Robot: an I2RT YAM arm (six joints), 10 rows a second.
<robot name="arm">
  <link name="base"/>
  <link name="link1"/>
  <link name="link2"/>
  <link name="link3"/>
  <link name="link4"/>
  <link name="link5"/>
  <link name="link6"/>
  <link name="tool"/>
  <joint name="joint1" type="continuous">
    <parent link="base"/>
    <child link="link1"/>
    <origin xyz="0 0 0.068" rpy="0 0 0"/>
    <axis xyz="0 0 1"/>
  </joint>
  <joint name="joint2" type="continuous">
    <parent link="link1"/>
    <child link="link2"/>
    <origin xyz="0.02 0.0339 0.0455" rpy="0 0 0"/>
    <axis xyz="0 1 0"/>
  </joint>
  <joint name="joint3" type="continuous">
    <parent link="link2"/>
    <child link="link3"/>
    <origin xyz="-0.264 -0.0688 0" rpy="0 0 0"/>
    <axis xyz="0 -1 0"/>
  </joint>
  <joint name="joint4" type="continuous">
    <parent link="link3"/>
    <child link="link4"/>
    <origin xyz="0.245 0.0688 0.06" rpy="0 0 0"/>
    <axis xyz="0 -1 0"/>
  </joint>
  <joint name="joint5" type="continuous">
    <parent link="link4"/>
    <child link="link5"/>
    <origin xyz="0.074 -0.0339 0.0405" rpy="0 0 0"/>
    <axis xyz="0 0 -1"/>
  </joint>
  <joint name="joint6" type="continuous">
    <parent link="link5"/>
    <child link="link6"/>
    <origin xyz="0.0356 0 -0.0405" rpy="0 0 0"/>
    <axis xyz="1 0 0"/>
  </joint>
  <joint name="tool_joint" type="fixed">
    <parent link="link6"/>
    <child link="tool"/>
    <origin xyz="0 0 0" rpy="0 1.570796 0"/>
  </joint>
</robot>
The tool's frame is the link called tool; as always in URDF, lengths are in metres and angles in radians. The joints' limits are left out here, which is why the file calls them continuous.
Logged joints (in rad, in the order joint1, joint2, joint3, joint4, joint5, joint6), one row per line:
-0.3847, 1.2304, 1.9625, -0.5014, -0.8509, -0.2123
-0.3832, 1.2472, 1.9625, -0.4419, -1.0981, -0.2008
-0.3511, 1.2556, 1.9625, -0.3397, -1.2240, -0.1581
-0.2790, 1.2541, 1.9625, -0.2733, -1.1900, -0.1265
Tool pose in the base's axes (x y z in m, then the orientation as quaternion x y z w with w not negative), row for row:
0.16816, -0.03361, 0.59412, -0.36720, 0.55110, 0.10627, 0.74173
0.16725, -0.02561, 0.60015, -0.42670, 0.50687, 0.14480, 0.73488
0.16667, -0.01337, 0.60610, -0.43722, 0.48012, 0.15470, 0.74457
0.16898, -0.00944, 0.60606, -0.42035, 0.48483, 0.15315, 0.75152
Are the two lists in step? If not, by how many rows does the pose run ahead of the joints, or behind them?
The pose runs 1 row ahead of the joints: the pose in row i belongs to the joints in row i + 1.
